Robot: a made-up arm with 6 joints.
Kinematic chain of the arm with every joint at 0, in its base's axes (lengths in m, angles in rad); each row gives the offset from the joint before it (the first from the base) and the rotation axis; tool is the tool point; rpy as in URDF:
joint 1: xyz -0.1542 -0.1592 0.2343 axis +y
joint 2: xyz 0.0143 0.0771 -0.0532 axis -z
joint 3: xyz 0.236 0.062 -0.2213 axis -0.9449 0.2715 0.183
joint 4: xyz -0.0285 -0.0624 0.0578 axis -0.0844 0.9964 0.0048
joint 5: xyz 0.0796 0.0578 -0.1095 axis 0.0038 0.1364 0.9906
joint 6: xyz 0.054 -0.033 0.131 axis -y
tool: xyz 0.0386 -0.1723 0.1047 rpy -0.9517 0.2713 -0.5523
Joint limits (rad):
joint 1: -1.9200..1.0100
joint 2: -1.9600..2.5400
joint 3: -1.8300..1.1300
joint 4: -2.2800..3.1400
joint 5: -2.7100..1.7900
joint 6: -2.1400..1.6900
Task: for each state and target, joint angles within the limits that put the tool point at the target. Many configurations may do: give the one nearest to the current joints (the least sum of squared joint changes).
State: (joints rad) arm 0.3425 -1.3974 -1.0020 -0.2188 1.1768 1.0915
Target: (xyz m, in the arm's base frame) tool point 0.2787 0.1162 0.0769
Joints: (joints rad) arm -0.1247 -0.9845 -1.0733 -0.2311 1.1810 1.0476
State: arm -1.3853 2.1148 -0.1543 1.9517 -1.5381 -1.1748
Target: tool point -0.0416 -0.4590 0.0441
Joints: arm -1.1861 2.1327 0.3224 2.5671 -1.8737 -0.7204
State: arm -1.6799 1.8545 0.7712 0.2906 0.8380 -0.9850
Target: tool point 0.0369 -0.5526 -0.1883
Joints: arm -1.0517 2.2820 0.8749 0.2095 0.9696 -0.9613
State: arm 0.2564 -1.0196 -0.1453 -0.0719 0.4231 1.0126
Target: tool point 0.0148 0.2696 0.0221
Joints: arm 0.4221 -1.3183 -0.0648 0.0339 0.5486 0.9875
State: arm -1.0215 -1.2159 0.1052 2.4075 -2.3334 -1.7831
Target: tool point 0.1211 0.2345 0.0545
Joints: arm -1.7601 -1.3667 0.7631 2.5645 -2.7100 -1.6339
